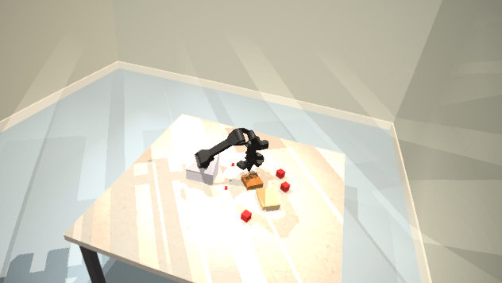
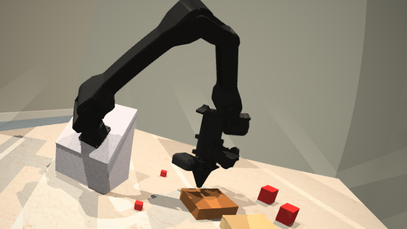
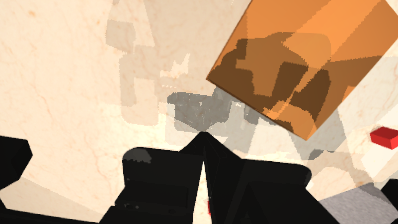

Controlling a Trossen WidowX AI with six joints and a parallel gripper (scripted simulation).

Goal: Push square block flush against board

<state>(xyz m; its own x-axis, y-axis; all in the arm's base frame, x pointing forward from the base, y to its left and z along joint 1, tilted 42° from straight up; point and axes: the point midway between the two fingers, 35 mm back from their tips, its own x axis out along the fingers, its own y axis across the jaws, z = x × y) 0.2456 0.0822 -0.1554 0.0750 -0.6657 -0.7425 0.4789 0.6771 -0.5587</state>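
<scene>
Right now my gripper tip is 5 cm short of the orange square block, 9 cm to the left of it and 1 cm below it. Round my gripper tip: board: 17 cm ahead, 20 cm to the right, 1 cm above.
</scene>
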